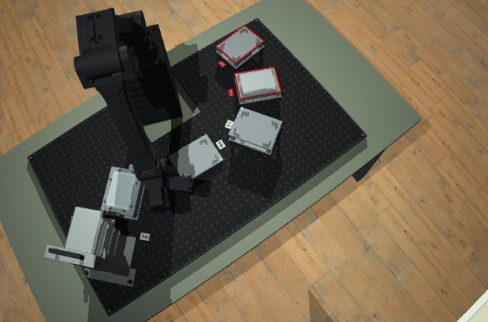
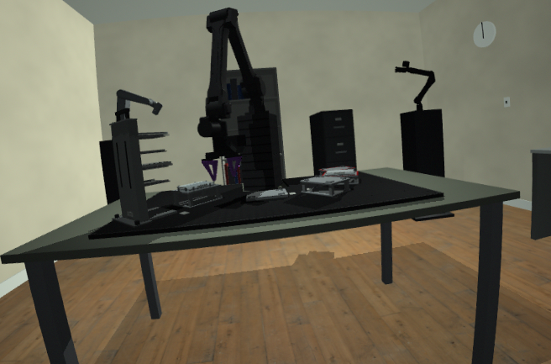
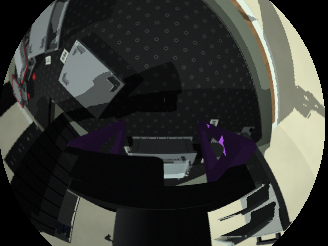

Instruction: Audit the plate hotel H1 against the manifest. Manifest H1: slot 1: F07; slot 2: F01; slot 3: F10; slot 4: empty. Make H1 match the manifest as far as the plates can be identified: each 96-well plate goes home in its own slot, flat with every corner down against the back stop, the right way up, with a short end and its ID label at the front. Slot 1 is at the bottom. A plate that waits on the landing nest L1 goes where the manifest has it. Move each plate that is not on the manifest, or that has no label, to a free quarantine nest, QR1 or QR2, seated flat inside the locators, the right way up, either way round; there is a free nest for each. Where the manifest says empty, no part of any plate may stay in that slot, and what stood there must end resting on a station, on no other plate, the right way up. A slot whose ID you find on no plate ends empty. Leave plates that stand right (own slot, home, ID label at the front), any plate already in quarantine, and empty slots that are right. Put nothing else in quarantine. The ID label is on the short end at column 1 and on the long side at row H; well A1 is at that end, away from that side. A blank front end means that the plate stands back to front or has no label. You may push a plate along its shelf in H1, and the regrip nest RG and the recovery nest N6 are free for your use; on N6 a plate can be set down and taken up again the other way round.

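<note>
The regrip nest RG lies 10 cm behind my hand, 14 cm to the right of it and 5 cm below it. Round my hand: N6 tag: 12 cm behind, 25 cm to the left, 11 cm below; recovery nest N6: 11 cm behind, 14 cm to the left, 10 cm below; grey 96-well plate: 5 cm ahead, 25 cm to the right, 17 cm above.
</note>
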